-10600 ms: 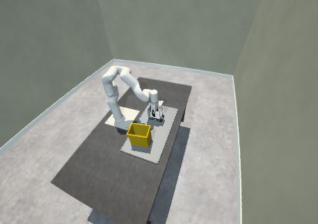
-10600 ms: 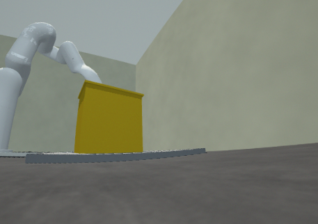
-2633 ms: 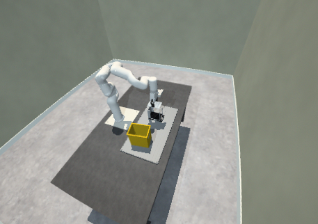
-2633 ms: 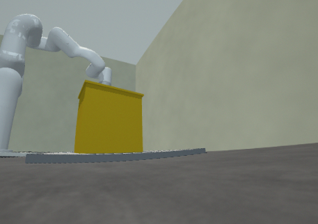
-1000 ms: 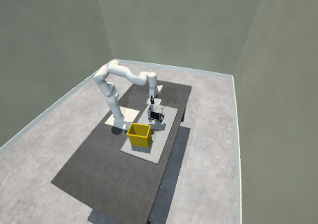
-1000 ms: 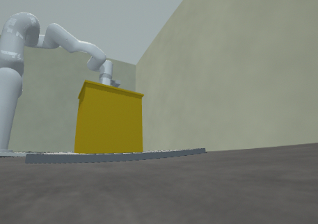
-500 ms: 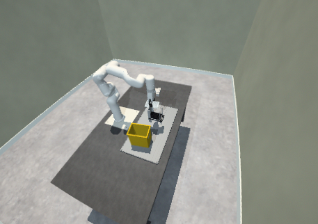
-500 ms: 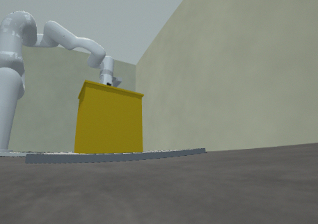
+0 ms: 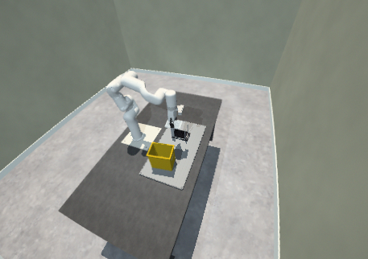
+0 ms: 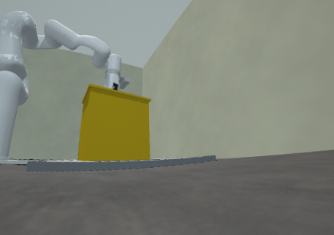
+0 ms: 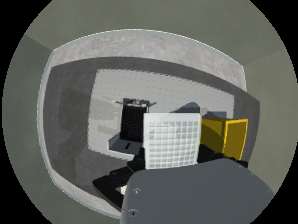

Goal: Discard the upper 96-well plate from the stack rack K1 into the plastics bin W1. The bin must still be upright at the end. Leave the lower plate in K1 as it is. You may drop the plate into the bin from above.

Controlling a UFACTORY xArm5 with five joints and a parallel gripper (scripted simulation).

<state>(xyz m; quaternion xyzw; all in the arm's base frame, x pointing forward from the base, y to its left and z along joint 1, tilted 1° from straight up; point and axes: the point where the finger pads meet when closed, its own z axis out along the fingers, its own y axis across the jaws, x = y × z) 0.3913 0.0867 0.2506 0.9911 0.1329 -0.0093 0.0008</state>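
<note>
My gripper is now 1 cm short of the yellow plastics bin W1, 23 cm to the left of it and 16 cm above it. Also, from my hand: K1 label 7 cm ahead, 11 cm to the left, 23 cm below; 96-well plate 1 cm below.
</note>
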